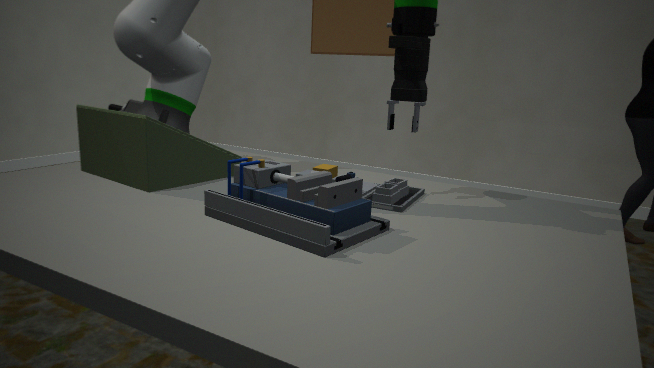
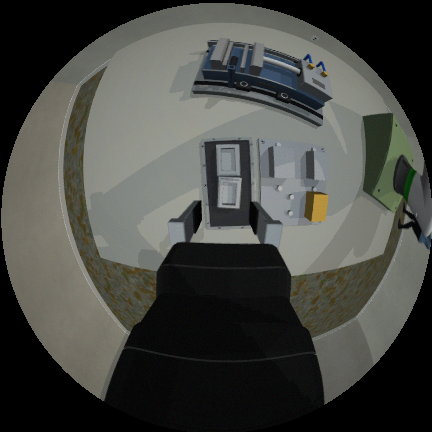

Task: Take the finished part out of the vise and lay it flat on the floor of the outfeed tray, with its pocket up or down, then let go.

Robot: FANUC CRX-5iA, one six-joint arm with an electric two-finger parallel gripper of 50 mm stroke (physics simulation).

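Frame: origin at the arm's base, x back, y right, z up, level; centimetres.
Seen in the pictures: gripper, fingertip midpoint: (image 1: 402,130) (image 2: 225,210); arm's base, origin of the base link: (image 1: 160,130) (image 2: 400,173).
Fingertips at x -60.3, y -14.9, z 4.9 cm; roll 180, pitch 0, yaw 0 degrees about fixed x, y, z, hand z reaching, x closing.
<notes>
Pixels of each thing's top centre, then the offset from my fingertips to it. "spot": a spot on its surface instead.
- dark-floored outfeed tray, surface spot: (image 2: 204,172) (image 1: 409,199) spot: dx -4.2, dy +3.4, dz -14.6 cm
- blue vise, middle of its top: (image 1: 296,171) (image 2: 273,54) dx +9.2, dy +29.3, dz -5.9 cm
- light grey fixture plate, middle of its top: (image 2: 296,183) dx +15.5, dy +2.1, dz -15.0 cm
- yellow block, middle of its top: (image 2: 319,207) (image 1: 325,166) dx +20.4, dy -2.1, dz -11.4 cm
Two grey rectangular parts lie in the dark-floored outfeed tray (image 1: 414,199) (image 2: 204,172), pockets up. One part (image 1: 388,194) (image 2: 228,160) is on the vise side. The other part (image 1: 398,184) (image 2: 229,193) lies beside it, turned slightly; both look flat, and I cannot tell whether they touch. My gripper (image 1: 403,130) (image 2: 225,210) is open and empty, high above the table and clear of the tray and parts. The blue vise (image 1: 352,214) (image 2: 270,78) shows no finished part between its grey jaws.
A light grey fixture plate (image 2: 270,200) with pegs and upright blocks adjoins the tray, and a yellow block (image 1: 325,170) (image 2: 316,207) stands on it. A green sloped robot base (image 1: 115,150) (image 2: 378,150) stands at one side. A person (image 1: 642,115) stands beyond the table edge.
</notes>
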